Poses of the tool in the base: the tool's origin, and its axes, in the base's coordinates. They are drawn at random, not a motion.
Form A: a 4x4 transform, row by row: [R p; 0 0 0 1], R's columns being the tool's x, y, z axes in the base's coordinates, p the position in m. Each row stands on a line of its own.
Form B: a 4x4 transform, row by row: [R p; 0 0 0 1], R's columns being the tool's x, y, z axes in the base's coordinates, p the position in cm. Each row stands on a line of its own. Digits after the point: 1 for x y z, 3 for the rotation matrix.
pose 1, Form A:
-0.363, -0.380, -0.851, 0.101
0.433, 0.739, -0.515, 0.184
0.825, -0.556, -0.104, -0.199
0, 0, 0, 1
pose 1, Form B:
-0.363, -0.380, -0.851, 10.1
0.433, 0.739, -0.515, 18.4
0.825, -0.556, -0.104, -19.9
0, 0, 0, 1

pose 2, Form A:
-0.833, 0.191, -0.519, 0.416
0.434, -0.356, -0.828, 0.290
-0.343, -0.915, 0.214, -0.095
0, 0, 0, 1
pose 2, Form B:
-0.833, 0.191, -0.519, 41.6
0.434, -0.356, -0.828, 29.0
-0.343, -0.915, 0.214, -9.5
0, 0, 0, 1

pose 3, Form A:
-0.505, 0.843, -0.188, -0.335
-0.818, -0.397, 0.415, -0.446
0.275, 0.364, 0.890, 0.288
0, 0, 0, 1
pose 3, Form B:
-0.505, 0.843, -0.188, -33.5
-0.818, -0.397, 0.415, -44.6
0.275, 0.364, 0.890, 28.8
0, 0, 0, 1

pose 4, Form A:
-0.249, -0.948, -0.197, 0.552
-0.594, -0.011, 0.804, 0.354
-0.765, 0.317, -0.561, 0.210
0, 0, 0, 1
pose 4, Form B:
-0.249, -0.948, -0.197, 55.2
-0.594, -0.011, 0.804, 35.4
-0.765, 0.317, -0.561, 21.0
0, 0, 0, 1

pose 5, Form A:
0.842, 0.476, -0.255, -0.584
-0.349, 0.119, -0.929, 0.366
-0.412, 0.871, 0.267, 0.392
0, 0, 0, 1
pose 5, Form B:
0.842, 0.476, -0.255, -58.4
-0.349, 0.119, -0.929, 36.6
-0.412, 0.871, 0.267, 39.2
0, 0, 0, 1

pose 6, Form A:
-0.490, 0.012, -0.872, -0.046
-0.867, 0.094, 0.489, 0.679
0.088, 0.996, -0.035, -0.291
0, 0, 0, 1
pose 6, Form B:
-0.490, 0.012, -0.872, -4.6
-0.867, 0.094, 0.489, 67.9
0.088, 0.996, -0.035, -29.1
0, 0, 0, 1

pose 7, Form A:
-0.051, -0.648, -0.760, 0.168
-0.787, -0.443, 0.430, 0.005
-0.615, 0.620, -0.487, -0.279
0, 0, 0, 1
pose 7, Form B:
-0.051, -0.648, -0.760, 16.8
-0.787, -0.443, 0.430, 0.5
-0.615, 0.620, -0.487, -27.9
0, 0, 0, 1

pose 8, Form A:
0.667, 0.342, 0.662, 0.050
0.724, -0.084, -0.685, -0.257
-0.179, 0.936, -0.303, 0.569
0, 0, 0, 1
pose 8, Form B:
0.667, 0.342, 0.662, 5.0
0.724, -0.084, -0.685, -25.7
-0.179, 0.936, -0.303, 56.9
0, 0, 0, 1

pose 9, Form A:
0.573, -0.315, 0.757, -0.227
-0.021, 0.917, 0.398, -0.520
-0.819, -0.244, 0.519, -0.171
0, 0, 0, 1
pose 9, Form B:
0.573, -0.315, 0.757, -22.7
-0.021, 0.917, 0.398, -52.0
-0.819, -0.244, 0.519, -17.1
0, 0, 0, 1

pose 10, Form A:
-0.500, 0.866, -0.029, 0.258
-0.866, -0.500, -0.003, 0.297
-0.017, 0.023, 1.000, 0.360
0, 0, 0, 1
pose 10, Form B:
-0.500, 0.866, -0.029, 25.8
-0.866, -0.500, -0.003, 29.7
-0.017, 0.023, 1.000, 36.0
0, 0, 0, 1

